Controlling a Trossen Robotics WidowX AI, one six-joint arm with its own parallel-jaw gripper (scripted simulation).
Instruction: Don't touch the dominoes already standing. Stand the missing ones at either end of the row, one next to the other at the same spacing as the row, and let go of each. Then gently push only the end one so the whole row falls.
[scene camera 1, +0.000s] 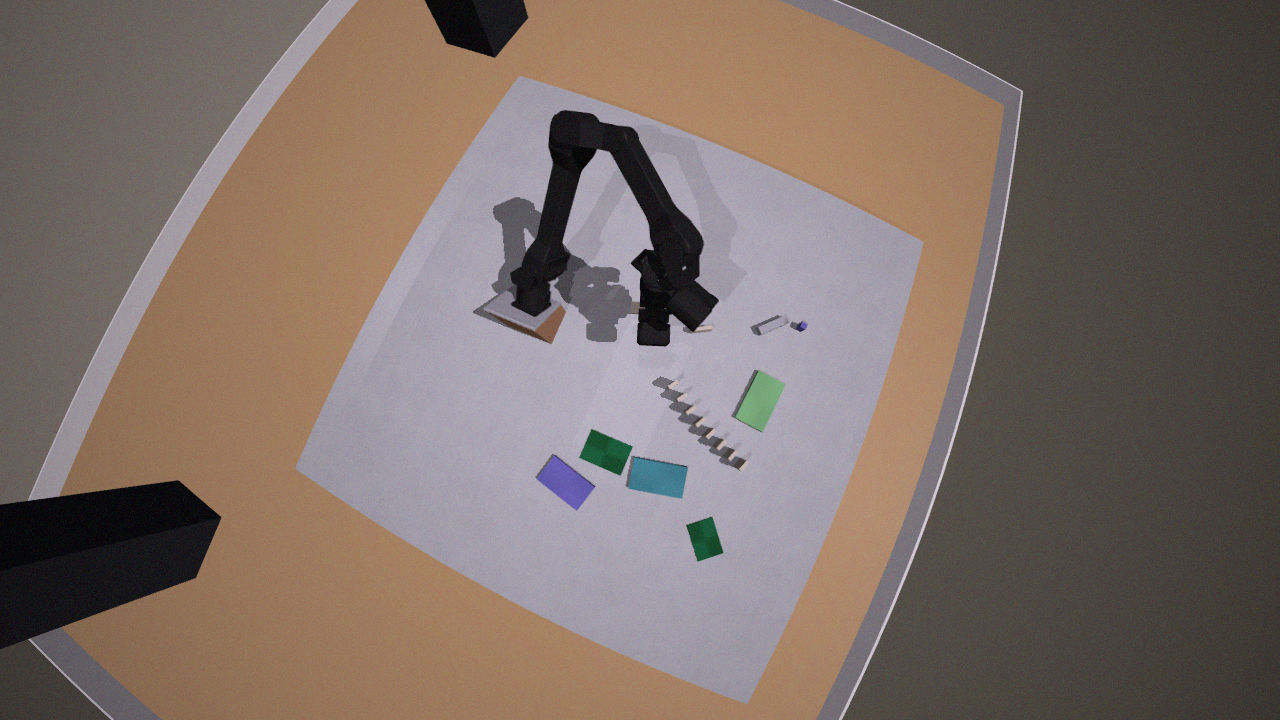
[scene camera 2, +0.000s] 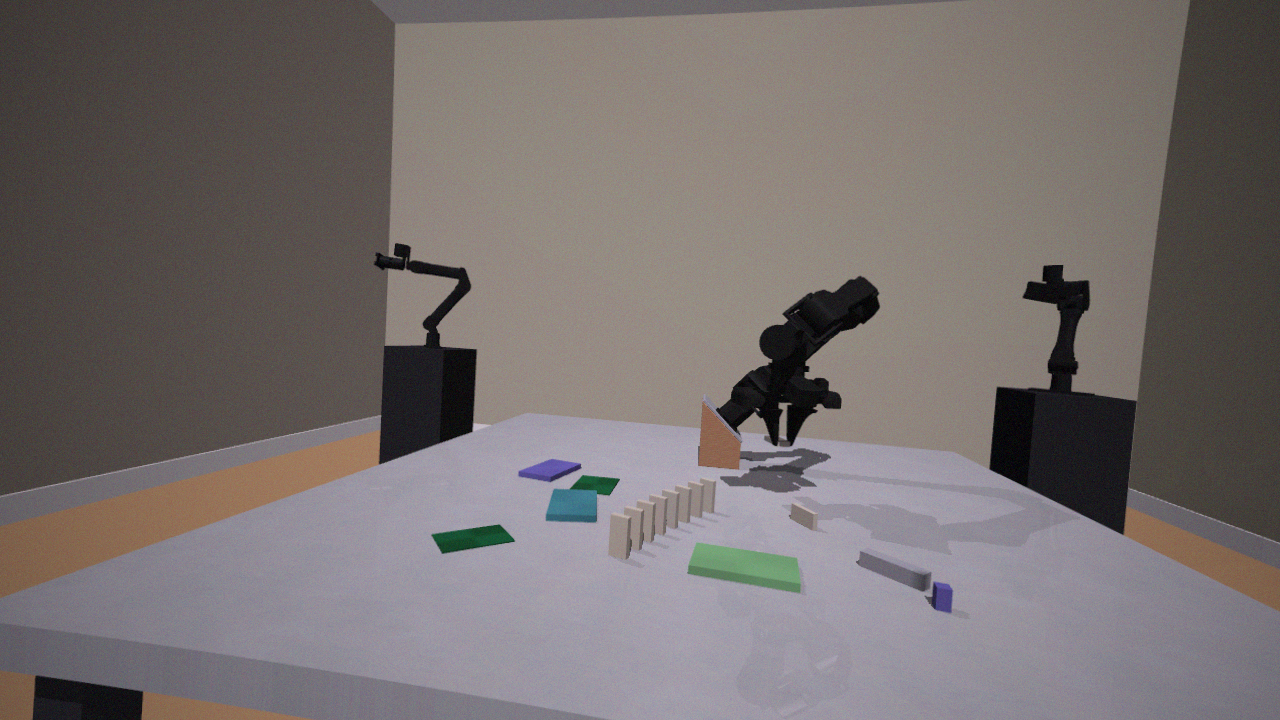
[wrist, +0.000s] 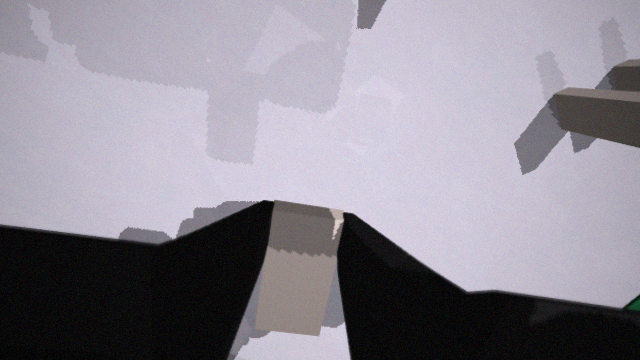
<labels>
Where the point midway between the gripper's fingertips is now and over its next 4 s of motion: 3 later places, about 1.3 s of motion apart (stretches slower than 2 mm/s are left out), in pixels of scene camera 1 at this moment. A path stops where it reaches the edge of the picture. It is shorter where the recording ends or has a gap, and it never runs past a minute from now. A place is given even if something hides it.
My gripper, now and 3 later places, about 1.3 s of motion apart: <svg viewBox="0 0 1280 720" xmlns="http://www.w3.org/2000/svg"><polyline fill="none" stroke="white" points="652,309 665,252 679,279 672,245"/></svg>
</labels>
